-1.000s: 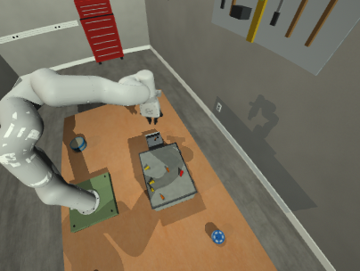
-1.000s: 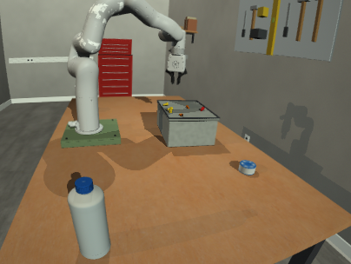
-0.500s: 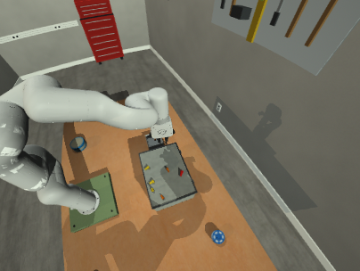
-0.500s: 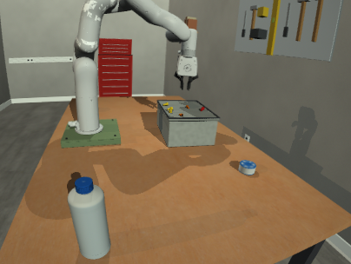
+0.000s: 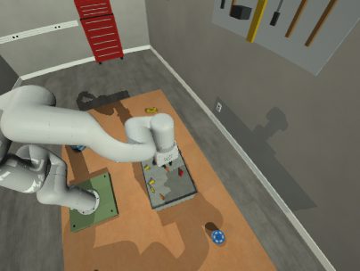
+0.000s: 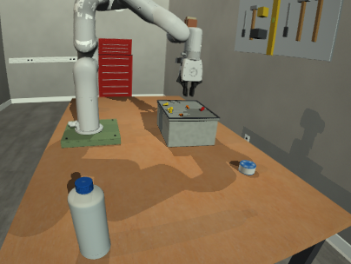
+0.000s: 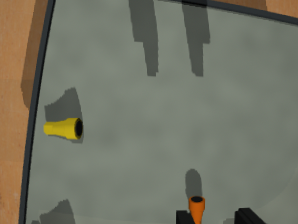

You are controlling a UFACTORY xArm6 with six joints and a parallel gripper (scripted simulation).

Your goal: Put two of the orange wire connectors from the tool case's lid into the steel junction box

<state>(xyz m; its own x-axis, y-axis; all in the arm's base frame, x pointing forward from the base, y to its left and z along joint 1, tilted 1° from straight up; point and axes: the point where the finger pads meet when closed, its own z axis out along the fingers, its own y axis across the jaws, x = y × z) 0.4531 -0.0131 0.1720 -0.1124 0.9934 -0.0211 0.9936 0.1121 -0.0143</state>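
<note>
Now: the grey tool case 10 mm behind my hand, 10 mm to the right of it and 110 mm below it. Also, from my hand: red connector 60 mm ahead, 50 mm to the right, 70 mm below; then yellow connector 90 mm behind, 40 mm to the left, 70 mm below.
</note>
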